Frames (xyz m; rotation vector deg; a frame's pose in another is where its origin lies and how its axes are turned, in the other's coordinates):
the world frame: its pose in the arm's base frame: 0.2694 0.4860 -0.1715 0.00 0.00 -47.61
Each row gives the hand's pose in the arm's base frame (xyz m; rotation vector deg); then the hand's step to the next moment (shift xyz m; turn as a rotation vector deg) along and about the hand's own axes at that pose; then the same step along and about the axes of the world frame.
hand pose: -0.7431 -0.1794 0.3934 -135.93 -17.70 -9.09
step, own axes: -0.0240 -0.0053 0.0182 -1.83 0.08 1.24
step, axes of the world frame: -0.0251 -0.0097 -0.0146 -1.50 -0.95 -1.32
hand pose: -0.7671 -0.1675 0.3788 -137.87 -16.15 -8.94
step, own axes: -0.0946 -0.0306 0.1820 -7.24 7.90 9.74
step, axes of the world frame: -0.1568 0.0177 -0.1346 -2.83 -3.83 -13.67
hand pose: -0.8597 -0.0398 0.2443 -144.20 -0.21 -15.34
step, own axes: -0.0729 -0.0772 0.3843 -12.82 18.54 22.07
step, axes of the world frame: -0.2138 0.1910 -0.2770 -3.47 -6.55 -30.66
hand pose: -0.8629 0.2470 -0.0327 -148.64 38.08 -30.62
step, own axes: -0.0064 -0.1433 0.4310 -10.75 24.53 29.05
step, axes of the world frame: -0.0156 0.3427 -0.2977 1.19 -7.20 -38.83
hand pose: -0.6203 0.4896 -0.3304 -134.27 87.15 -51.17
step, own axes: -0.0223 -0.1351 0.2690 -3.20 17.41 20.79
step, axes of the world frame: 0.1415 0.2150 -0.1576 4.66 -6.76 -26.04
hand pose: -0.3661 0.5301 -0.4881 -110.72 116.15 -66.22
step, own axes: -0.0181 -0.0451 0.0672 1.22 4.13 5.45
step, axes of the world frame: 0.0586 0.0513 -0.0286 2.53 -3.00 -5.73
